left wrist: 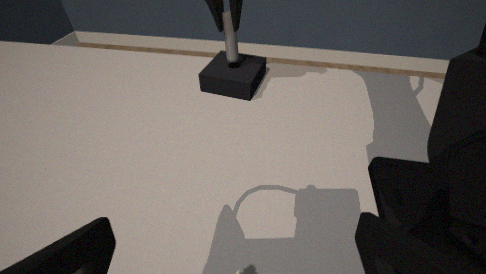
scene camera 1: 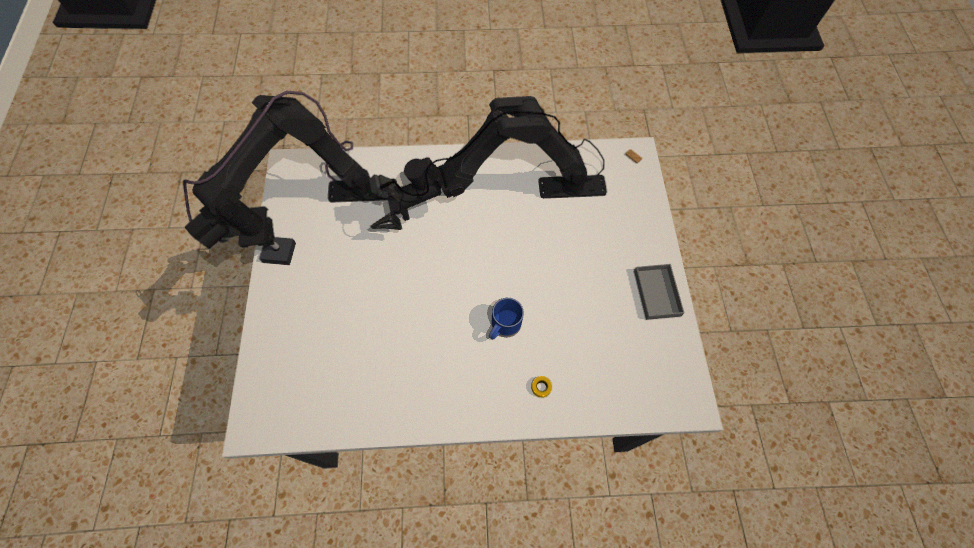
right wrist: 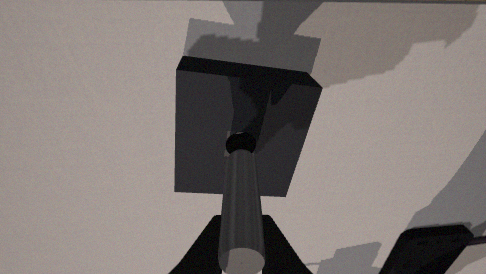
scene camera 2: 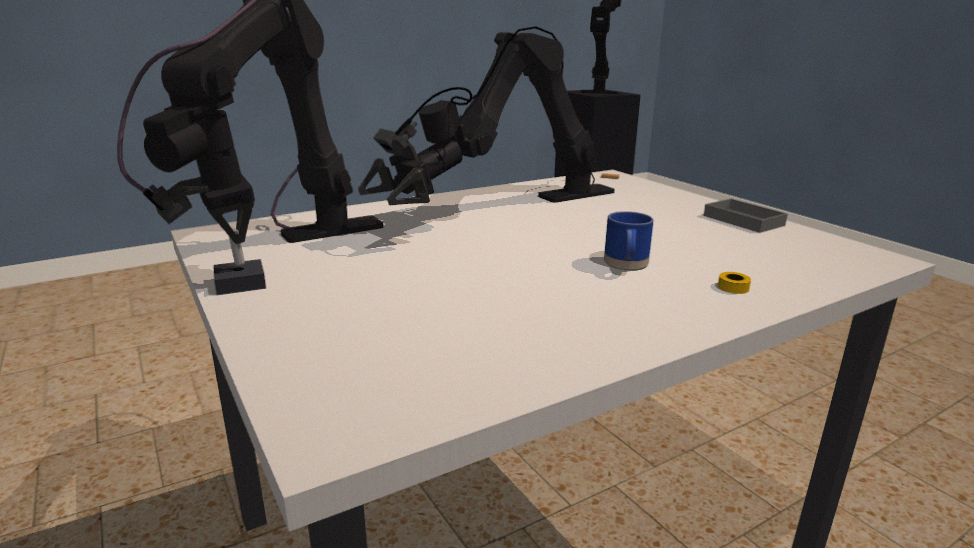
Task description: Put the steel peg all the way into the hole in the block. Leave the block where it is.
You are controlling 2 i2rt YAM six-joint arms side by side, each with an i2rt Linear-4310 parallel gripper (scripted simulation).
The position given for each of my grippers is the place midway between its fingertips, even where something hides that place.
Note:
In view: my left gripper (scene camera 2: 373,196), my right gripper (scene camera 2: 238,240) and a dark block (scene camera 2: 229,278).
The dark block is seen too in the left wrist view (left wrist: 220,77), in scene camera 1 (scene camera 1: 283,255) and in the right wrist view (right wrist: 273,107). My left gripper shows as well in the left wrist view (left wrist: 235,227). My right gripper shows as well in scene camera 1 (scene camera 1: 272,241) and in the right wrist view (right wrist: 242,226).

